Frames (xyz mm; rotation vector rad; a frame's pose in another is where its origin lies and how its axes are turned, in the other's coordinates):
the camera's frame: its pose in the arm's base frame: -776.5 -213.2 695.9 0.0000 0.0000 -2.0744
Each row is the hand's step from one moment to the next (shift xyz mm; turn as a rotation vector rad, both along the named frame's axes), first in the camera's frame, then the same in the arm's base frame.
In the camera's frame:
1: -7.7 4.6 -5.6 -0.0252 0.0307 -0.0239
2: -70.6 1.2 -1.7 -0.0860 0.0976 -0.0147
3: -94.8 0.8 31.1 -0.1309 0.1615 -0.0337
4: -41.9 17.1 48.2 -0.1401 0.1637 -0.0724
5: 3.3 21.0 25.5 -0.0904 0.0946 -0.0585
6: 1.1 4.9 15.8 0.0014 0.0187 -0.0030
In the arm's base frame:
1: 7.7 4.5 -5.6 0.0390 0.0073 -0.0239
2: 35.1 61.3 -1.7 0.1270 0.0282 -0.0147
3: 46.4 82.6 31.1 0.2046 0.0367 -0.0337
4: 35.2 28.4 48.2 0.2110 0.0437 -0.0724
5: 16.8 -13.0 25.5 0.1265 0.0335 -0.0585
6: 3.8 -3.3 15.8 0.0157 -0.0103 -0.0030

